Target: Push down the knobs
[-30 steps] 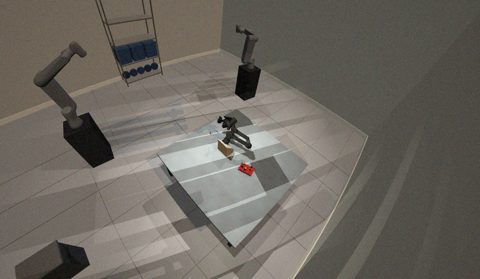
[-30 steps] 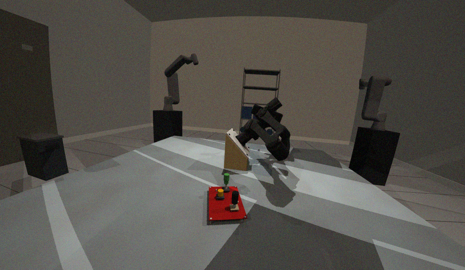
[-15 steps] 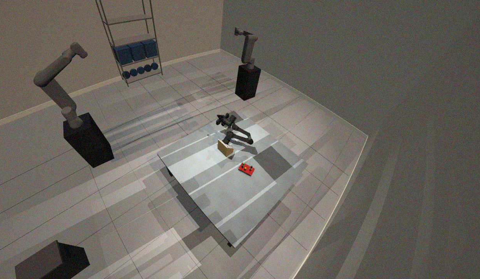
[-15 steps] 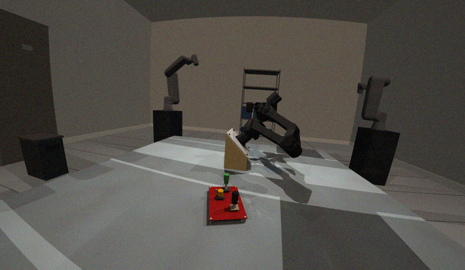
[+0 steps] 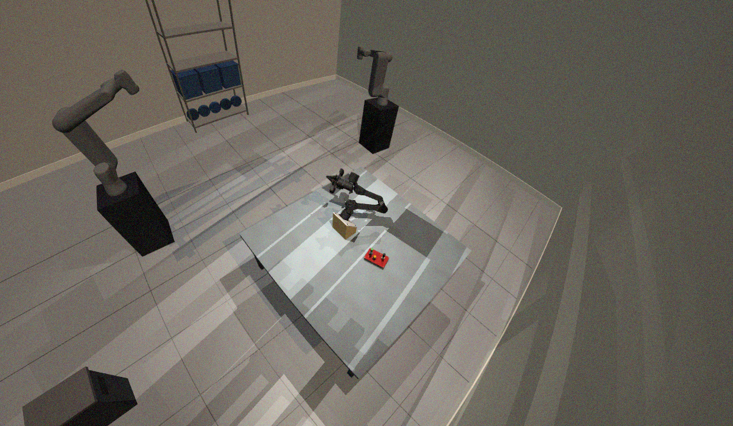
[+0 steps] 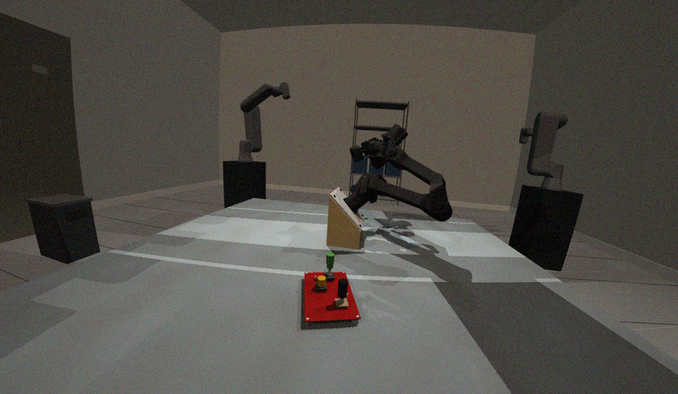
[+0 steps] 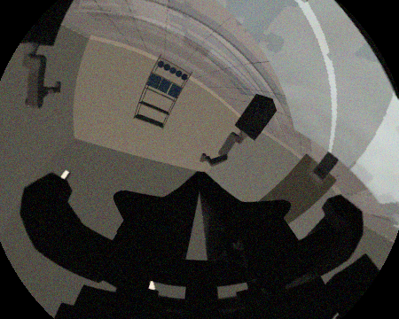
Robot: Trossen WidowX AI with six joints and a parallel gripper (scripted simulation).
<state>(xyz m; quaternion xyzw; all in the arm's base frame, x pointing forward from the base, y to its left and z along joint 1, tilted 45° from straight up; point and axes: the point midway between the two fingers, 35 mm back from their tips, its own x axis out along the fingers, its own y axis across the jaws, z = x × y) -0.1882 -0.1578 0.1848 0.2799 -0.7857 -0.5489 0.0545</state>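
Now: the green knob 56 cm ahead of my gripper tip, 29 cm below it and 2 cm to the left of it. Round my gripper tip: black knob (64 cm ahead, 30 cm below, 7 cm to the left).
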